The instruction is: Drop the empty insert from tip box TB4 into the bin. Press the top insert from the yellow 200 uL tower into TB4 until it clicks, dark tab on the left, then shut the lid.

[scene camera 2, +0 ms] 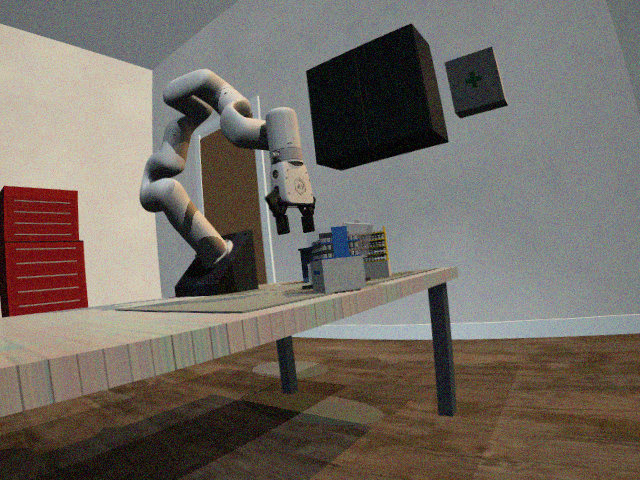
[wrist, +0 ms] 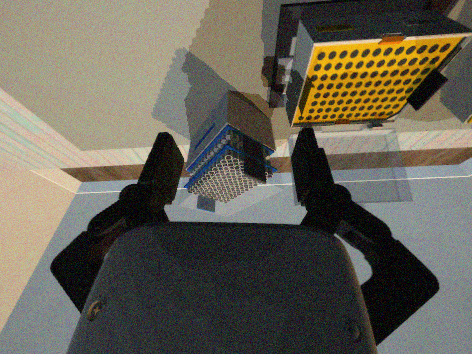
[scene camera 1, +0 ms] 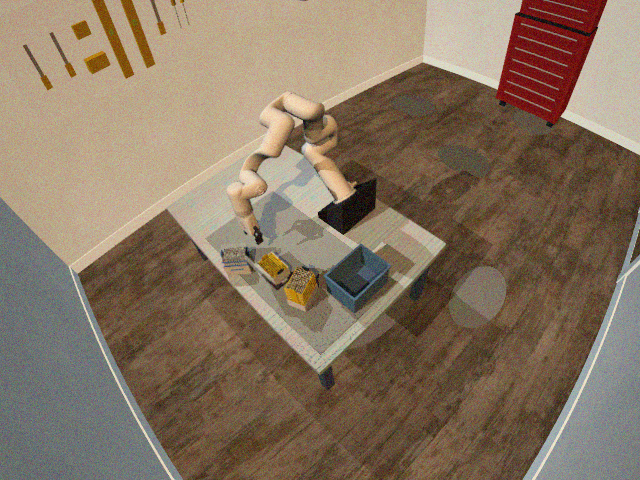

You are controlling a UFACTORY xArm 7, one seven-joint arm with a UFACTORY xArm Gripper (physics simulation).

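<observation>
Tip box TB4 (scene camera 1: 279, 282) (wrist: 360, 25) stands in the middle of the row, its clear lid (wrist: 350, 167) swung open. The yellow insert (scene camera 1: 270, 264) (wrist: 370, 75) with empty holes lies on it, a black tab at its right in the wrist view. The yellow tower (scene camera 1: 298, 292) (scene camera 2: 381, 245) stands beside TB4, filled with tips on top. The blue bin (scene camera 1: 341, 293) is open, beyond the yellow tower. My gripper (scene camera 1: 257, 239) (scene camera 2: 295, 228) (wrist: 234, 144) is open and empty, above the table on the robot's side of the row. The box's label is not readable.
A blue tower (scene camera 1: 235, 256) (scene camera 2: 338, 273) (wrist: 227, 175) of tip inserts stands at the other end of the row, between the fingers' outlines in the wrist view but beyond them. A dark frame (wrist: 283, 30) surrounds TB4's base. A black block (scene camera 1: 356, 209) stands by the arm's base.
</observation>
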